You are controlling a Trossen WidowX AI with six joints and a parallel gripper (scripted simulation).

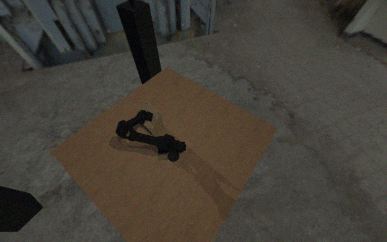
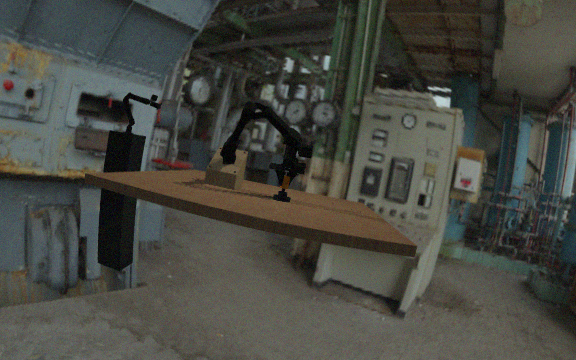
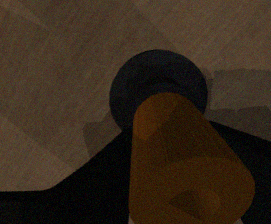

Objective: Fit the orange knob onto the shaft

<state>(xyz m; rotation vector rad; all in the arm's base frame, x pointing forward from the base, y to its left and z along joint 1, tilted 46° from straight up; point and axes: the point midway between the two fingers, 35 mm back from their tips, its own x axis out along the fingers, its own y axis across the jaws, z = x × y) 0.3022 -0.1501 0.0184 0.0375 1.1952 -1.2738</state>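
Right now my gripper tip is 20 mm below the orange knob. From my gripper tip the other things lie so: dark round pedestal (40 mm below).
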